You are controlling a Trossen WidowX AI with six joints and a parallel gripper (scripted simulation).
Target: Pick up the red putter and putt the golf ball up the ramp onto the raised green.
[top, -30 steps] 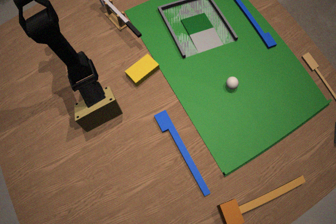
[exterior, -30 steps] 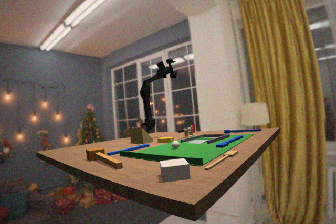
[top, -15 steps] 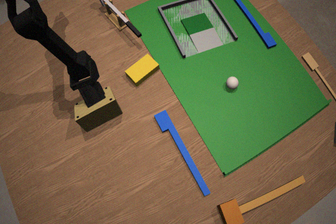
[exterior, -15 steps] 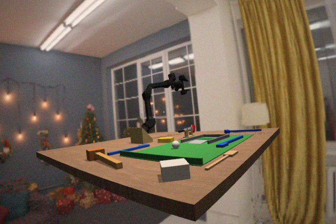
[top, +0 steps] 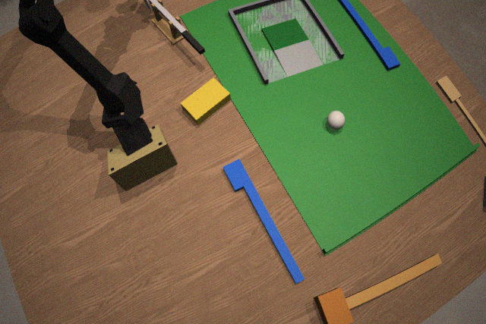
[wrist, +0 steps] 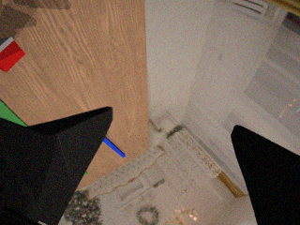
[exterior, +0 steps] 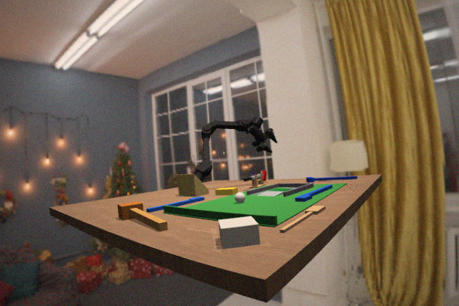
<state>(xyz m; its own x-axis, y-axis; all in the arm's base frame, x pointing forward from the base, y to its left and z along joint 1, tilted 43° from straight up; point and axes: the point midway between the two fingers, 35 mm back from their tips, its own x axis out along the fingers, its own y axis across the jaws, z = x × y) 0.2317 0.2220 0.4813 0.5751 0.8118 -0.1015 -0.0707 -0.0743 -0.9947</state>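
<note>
Right now the red putter is 230 mm to the right of my gripper tip, 170 mm below it and 40 mm behind it. The rest, counted from my gripper tip: white block 1100 mm to the right, 370 mm ahead, 200 mm below; white golf ball 700 mm to the right, 200 mm below, 140 mm ahead; yellow block 480 mm to the right, 210 mm below, 80 mm behind.
</note>
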